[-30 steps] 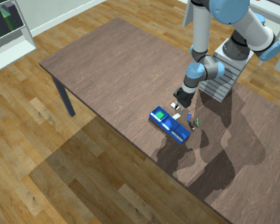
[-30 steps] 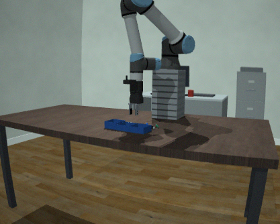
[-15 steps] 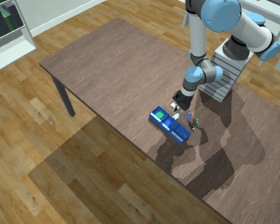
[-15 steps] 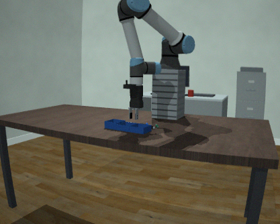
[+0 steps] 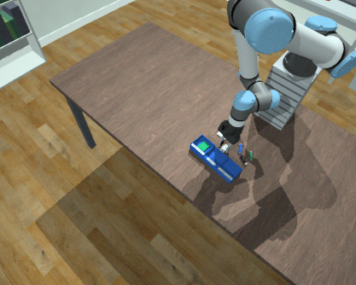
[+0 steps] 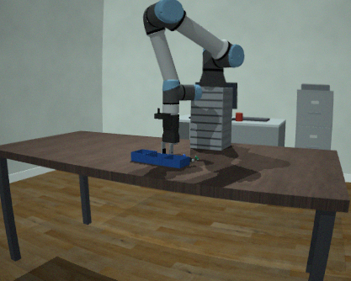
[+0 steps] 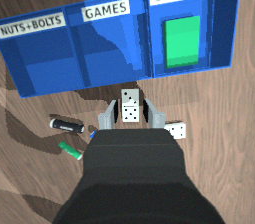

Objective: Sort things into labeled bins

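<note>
Right now my hand is 8 cm short of the blue three-part bin, 1 cm to the right of it and 1 cm above it. Also, from my hand: blue cylinder (6 cm behind, 5 cm to the left, 2 cm below); then black cylinder (11 cm to the left, 2 cm below, 2 cm behind); then green block (7 cm to the right, 7 cm ahead, 2 cm below).
</note>
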